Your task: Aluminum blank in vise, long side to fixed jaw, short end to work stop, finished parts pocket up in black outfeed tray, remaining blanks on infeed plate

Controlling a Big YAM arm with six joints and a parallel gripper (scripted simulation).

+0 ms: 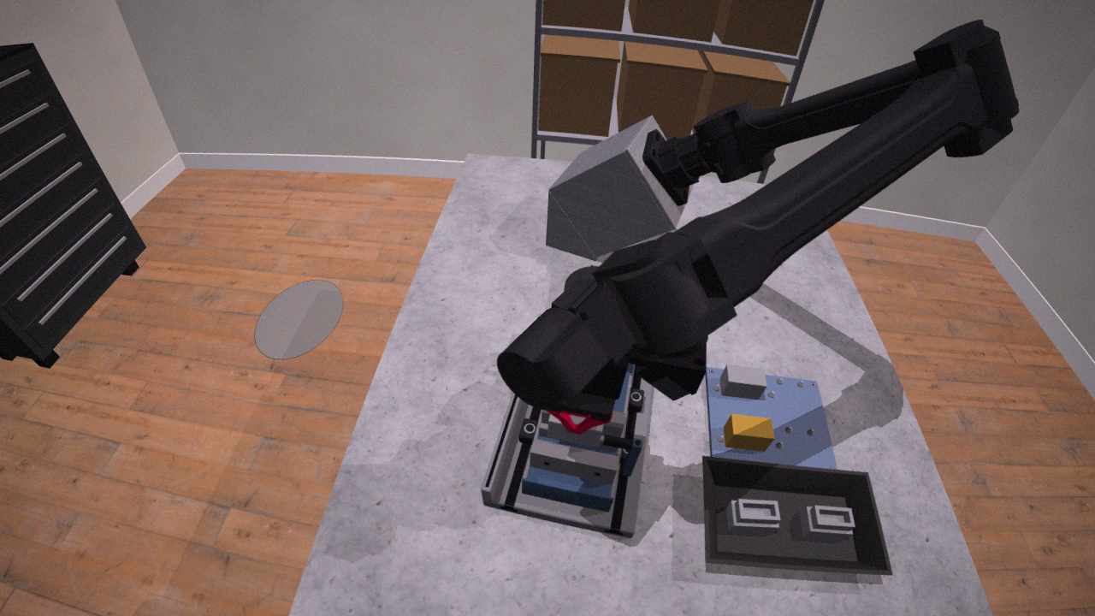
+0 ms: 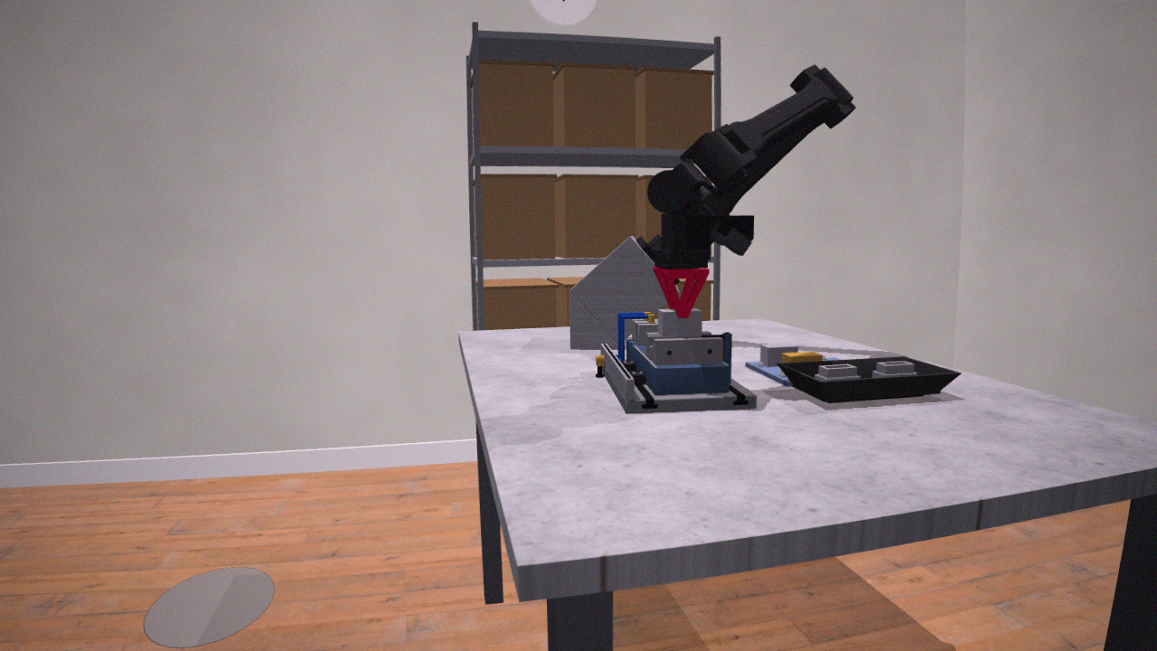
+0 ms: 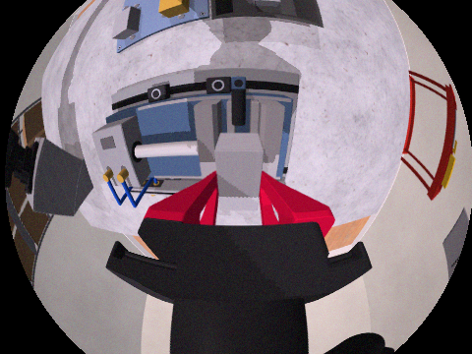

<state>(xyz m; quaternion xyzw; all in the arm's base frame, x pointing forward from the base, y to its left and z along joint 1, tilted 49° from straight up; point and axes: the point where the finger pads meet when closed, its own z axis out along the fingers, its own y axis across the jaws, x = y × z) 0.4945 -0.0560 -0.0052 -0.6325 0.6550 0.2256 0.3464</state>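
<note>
Now: the work stop rod 5 cm to the left of my hand and 4 cm below it. From my hand the other things lie so: yellow brass blank: 10 cm behind, 23 cm to the left, 11 cm below; blue infeed plate: 15 cm behind, 27 cm to the left, 13 cm below.
</note>
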